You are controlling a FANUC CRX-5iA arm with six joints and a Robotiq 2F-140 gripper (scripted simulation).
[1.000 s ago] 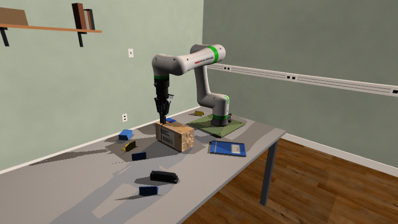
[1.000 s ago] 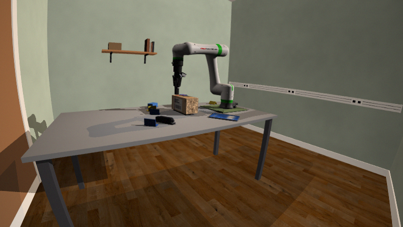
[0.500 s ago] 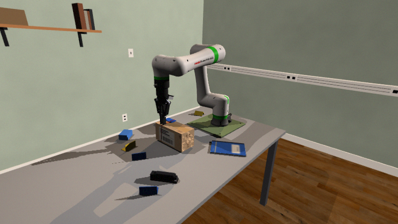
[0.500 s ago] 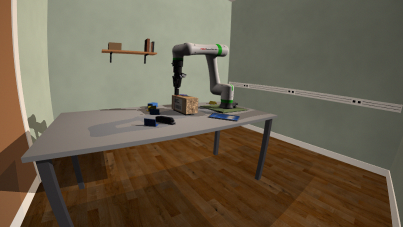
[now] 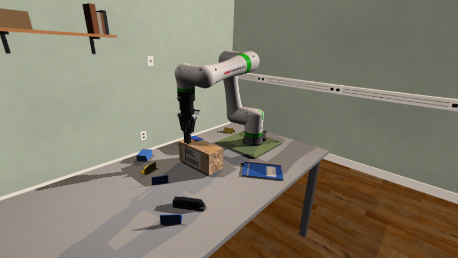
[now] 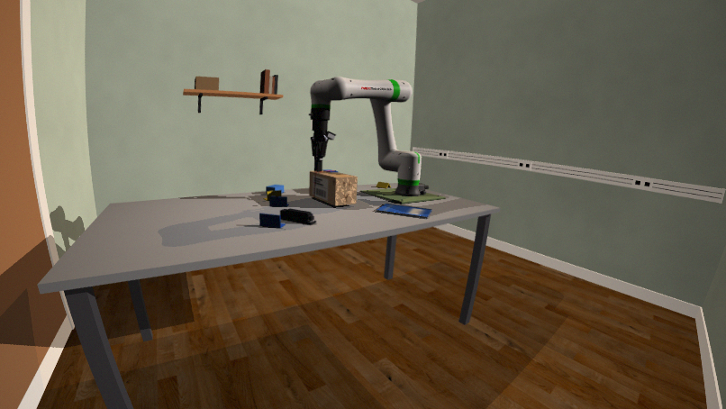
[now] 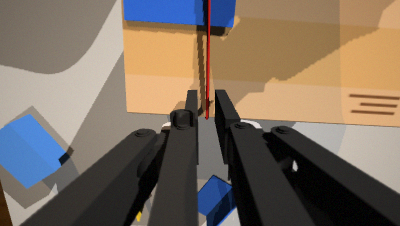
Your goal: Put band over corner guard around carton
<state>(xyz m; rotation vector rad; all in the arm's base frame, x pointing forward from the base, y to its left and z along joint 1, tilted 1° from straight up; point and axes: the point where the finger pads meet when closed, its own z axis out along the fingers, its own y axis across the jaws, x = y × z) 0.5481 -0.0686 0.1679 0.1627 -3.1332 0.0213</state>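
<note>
Now: the brown carton 100 mm below my hand, 60 mm to the left of it and 50 mm behind it.
</note>
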